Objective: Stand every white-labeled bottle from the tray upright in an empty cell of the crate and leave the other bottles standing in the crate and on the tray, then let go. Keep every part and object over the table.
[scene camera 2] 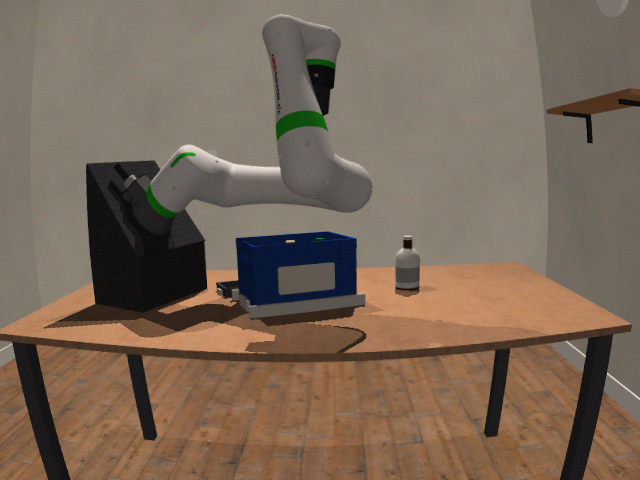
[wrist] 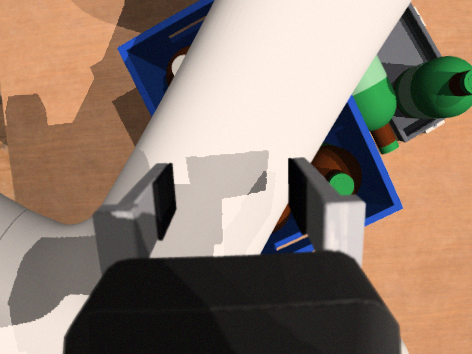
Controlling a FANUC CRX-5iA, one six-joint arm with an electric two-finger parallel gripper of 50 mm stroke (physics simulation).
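Frame: origin at the arm's base, x left, y back, z up, level; centimetres.
Seen in the pictures: gripper, between the fingertips: (wrist: 231, 184); arm's base, origin of its link: (scene camera 2: 150, 214).
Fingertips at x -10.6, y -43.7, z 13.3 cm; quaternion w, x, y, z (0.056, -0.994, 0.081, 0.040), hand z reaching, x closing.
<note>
Pixels of each thing's middle, then the offset from my fingertips to it. "spot": a spot on its surface instead. Level surfaces: height alone.
- blue crate, middle of its body: (wrist: 313, 91) (scene camera 2: 283, 267) dx +8.1, dy +4.9, dz -29.5 cm
- brown bottle with a green cap, middle of its body: (wrist: 329, 175) dx +8.2, dy -5.4, dz -29.7 cm
- brown bottle, middle of its body: (wrist: 261, 203) dx -0.7, dy -7.3, dz -29.7 cm
- green bottle with a pale label, middle of its body: (wrist: 364, 97) dx +14.8, dy +3.2, dz -33.1 cm
- green bottle, middle of its body: (wrist: 442, 87) dx +23.8, dy +2.5, dz -30.0 cm
- dark tray, a spot on its surface: (wrist: 402, 47) spot: dx +22.6, dy +9.2, dz -37.8 cm
- whitish bottle with a grey label, middle of its body: (scene camera 2: 407, 262) dx +11.5, dy -31.7, dz -30.5 cm
- table, height of its surface: dz -38.3 cm
My gripper (wrist: 231, 184) is open and empty in the wrist view, high above the crate; my own arm crosses below the fingers. In the scene view the fingers are hidden behind the arm. The blue crate (scene camera 2: 253, 273) (wrist: 380, 159) holds a brown bottle with a green cap (wrist: 342, 184), a white-capped one (wrist: 179, 67) and part of another brown bottle (wrist: 281, 218); the arm hides its middle. A green bottle with a pale label (wrist: 375, 100) looks tilted or lying beside the crate, neck past the tray's edge. Another green bottle (wrist: 440, 90) stands at the dark tray (wrist: 402, 47).
A whitish bottle with a grey label (scene camera 2: 407, 273) stands on the table (scene camera 2: 480, 299) right of the crate. A black pedestal (scene camera 2: 118, 258) carries the arm at the left. The arm's elbow (scene camera 2: 336, 183) hangs above the crate. A wall shelf (scene camera 2: 594, 103) is at the right.
</note>
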